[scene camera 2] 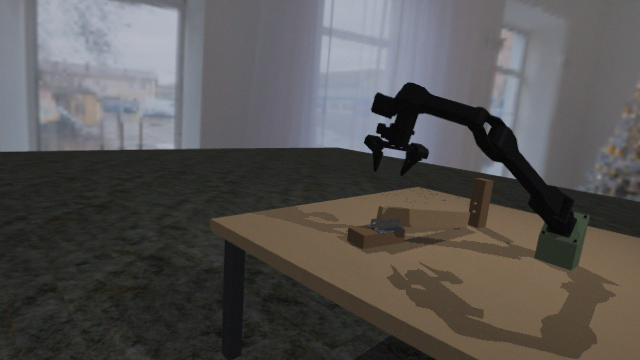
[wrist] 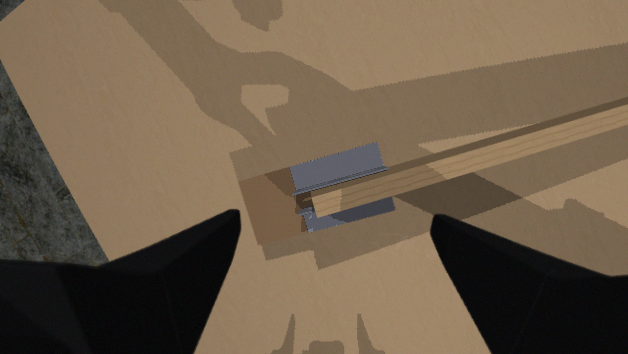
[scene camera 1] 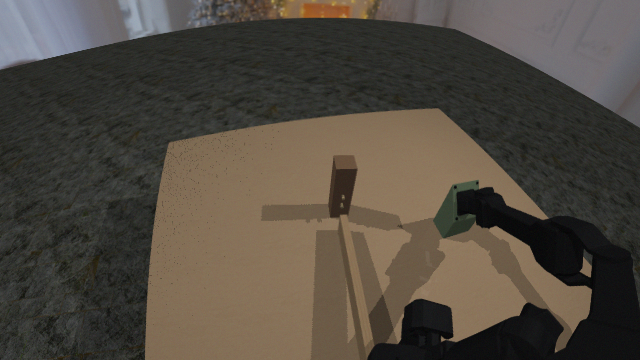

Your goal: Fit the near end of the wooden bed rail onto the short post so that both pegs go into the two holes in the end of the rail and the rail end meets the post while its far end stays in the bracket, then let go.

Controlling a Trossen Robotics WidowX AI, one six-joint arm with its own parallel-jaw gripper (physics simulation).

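Frame: origin at the arm's base, x ahead, y left, z up, level; centimetres.
Where they show: gripper, fingertip midpoint: [scene camera 2: 388, 173] [wrist: 337, 221]; arm's base at its link origin: [scene camera 2: 561, 225] [scene camera 1: 465, 202].
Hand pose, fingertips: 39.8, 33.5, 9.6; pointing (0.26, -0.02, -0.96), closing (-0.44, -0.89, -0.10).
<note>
Things, the pixels of their top centre, and the offset from my fingertips, as dx, dy, dz. "pt": a spot on its surface instead. Level surfaces: height alone.
- brown block at its top centre: [wrist: 315, 195] [scene camera 2: 377, 228] -0.6, +2.8, -16.8
- upright brown post at a spot on its surface: [scene camera 1: 344, 185] pt -7.8, -44.7, -8.2
- wooden table at its surface level: dz -20.8
The wooden rail [scene camera 1: 356, 295] [scene camera 2: 437, 218] [wrist: 480, 162] stands on edge, low over the table. Its far end sits between the grey metal plates of the bracket [scene camera 2: 392, 223] [wrist: 337, 165], which is on a brown block [scene camera 2: 370, 239] [wrist: 267, 210]. Its near end is by the foot of the upright brown post [scene camera 1: 344, 185] [scene camera 2: 481, 202], below the two small pegs [scene camera 1: 342, 201] [scene camera 2: 474, 208]; whether it touches the post I cannot tell. My gripper [scene camera 2: 389, 173] [wrist: 337, 221] is open and empty, high above the bracket. Its fingers do not show in scene camera 1.
The arm's green base [scene camera 1: 452, 212] [scene camera 2: 562, 247] stands on the wooden table [scene camera 1: 240, 175] [scene camera 2: 310, 235], to the right of the post in both scene views. The arm [scene camera 2: 445, 106] reaches from it above the table. Arm and rail shadows fall across the table top.
</note>
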